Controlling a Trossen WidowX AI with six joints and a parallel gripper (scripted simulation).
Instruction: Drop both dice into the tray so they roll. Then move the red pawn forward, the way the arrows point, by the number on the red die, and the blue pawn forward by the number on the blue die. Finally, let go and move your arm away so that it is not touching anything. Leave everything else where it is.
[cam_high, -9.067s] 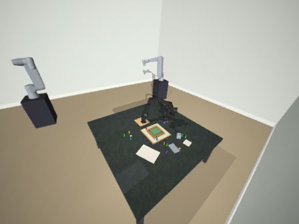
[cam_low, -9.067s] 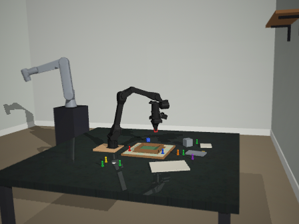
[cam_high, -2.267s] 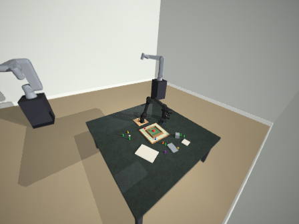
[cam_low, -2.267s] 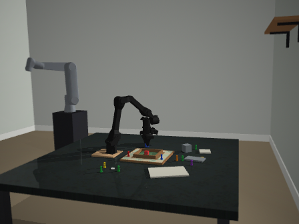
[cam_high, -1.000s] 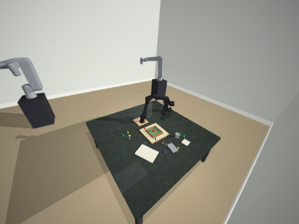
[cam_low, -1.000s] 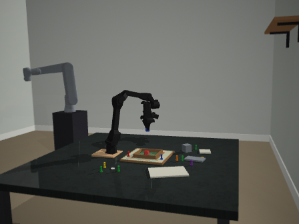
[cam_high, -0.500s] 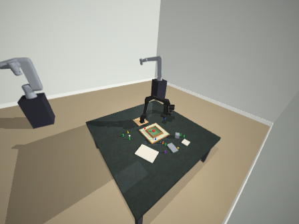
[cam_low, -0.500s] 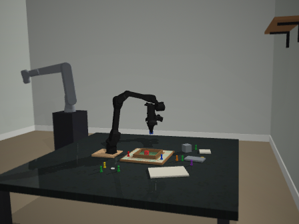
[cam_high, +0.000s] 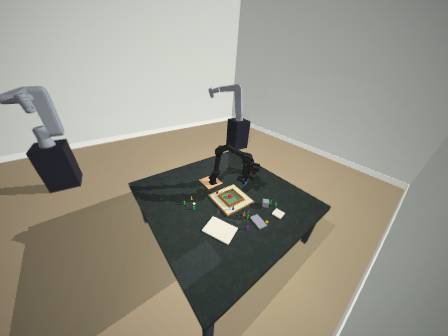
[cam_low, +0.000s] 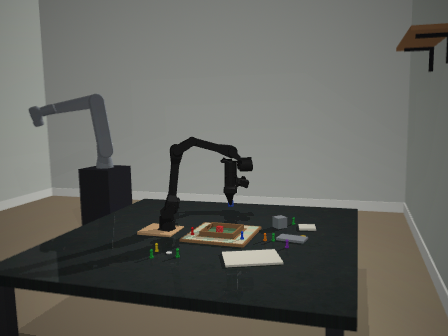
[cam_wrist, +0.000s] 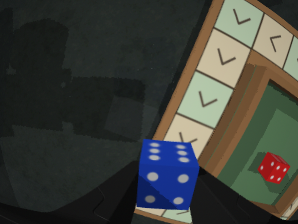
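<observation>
Right now the red pawn is 220 mm to the right of my gripper tip, 90 mm behind it and 80 mm below it. Round my gripper tip: green tray: 140 mm to the right, 100 mm below, 20 mm ahead; blue pawn: 210 mm to the right, 140 mm ahead, 80 mm below; grey cube: 220 mm ahead, 80 mm below, 70 mm to the left.
</observation>
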